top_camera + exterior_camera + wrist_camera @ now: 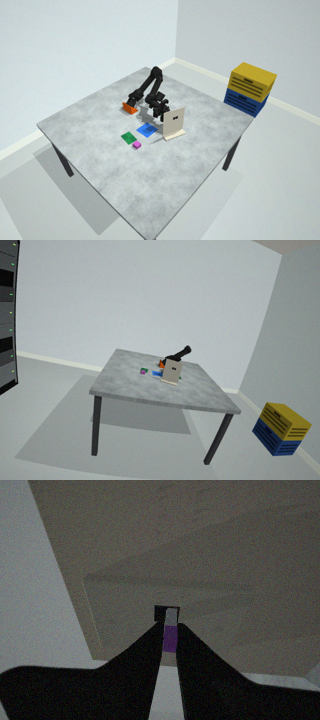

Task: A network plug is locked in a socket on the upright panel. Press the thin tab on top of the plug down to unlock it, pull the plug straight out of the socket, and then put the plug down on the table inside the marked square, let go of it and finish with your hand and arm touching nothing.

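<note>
Right now my gripper tip is 3 cm short of the beige upright panel, 1 cm to the left of it and 5 cm above it. From my gripper tip the other things lie so: blue marked square 15 cm behind, 10 cm to the right, 15 cm below; network plug right at my gripper tip; thin grey tab 1 cm ahead.
</note>
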